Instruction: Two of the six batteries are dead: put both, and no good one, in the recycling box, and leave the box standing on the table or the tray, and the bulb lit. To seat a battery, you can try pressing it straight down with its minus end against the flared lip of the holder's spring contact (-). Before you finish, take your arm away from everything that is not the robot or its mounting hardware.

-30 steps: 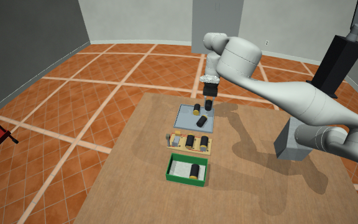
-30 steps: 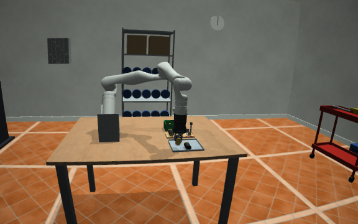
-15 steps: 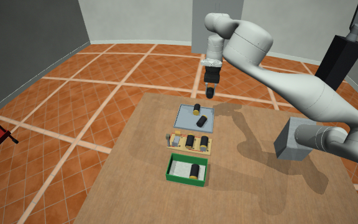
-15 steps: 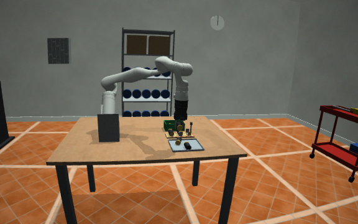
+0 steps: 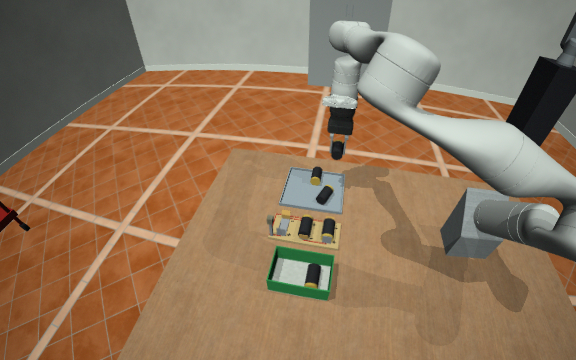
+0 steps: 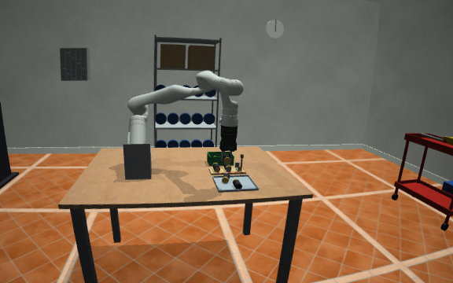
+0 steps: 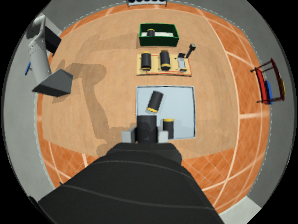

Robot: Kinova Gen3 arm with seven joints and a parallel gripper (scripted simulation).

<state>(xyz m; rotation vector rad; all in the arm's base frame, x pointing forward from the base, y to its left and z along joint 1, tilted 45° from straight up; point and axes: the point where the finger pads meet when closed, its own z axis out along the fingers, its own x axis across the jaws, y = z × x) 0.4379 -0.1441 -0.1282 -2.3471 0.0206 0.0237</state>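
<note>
My gripper is now 5 cm short of the green recycling box, 36 cm to the right of it and 14 cm above it. Also, from my hand: grey tray: 6 cm ahead, 4 cm to the left, 15 cm below.
</note>
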